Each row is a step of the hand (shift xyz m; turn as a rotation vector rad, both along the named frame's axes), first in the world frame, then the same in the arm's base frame.
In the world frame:
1: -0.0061 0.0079 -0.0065 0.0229 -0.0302 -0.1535
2: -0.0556 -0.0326 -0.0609 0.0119 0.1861 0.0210
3: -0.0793 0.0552 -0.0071 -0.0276 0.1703 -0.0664
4: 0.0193 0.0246 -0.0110 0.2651 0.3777 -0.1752
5: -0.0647 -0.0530 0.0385 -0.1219 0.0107 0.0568
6: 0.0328 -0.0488 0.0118 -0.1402 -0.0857 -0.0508
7: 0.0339 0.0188 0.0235 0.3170 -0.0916 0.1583
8: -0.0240 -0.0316 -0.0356 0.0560 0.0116 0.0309
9: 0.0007 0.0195 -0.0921 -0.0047 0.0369 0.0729
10: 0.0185 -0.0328 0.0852 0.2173 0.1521 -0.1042
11: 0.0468 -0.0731 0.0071 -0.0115 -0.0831 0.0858
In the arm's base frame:
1: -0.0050 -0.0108 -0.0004 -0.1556 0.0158 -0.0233
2: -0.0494 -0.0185 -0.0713 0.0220 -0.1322 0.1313
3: 0.0098 -0.0930 -0.0254 -0.0562 -0.1572 0.0793
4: -0.0141 -0.0083 0.0288 -0.2163 -0.1482 0.4182
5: 0.0494 0.0055 -0.0775 0.0799 -0.0765 -0.0772
6: 0.0041 0.0596 -0.0050 -0.0239 -0.0293 -0.1678
7: 0.0167 0.0102 0.0409 0.0910 0.2912 0.2022
8: -0.0308 0.0042 -0.0433 0.0195 0.0306 0.0540
9: -0.0900 -0.0275 0.0003 0.0731 -0.0209 0.0302
10: 0.0792 0.0488 0.0047 -0.1418 0.0048 0.2471
11: -0.0037 0.0864 -0.0106 0.0847 0.0686 -0.0502

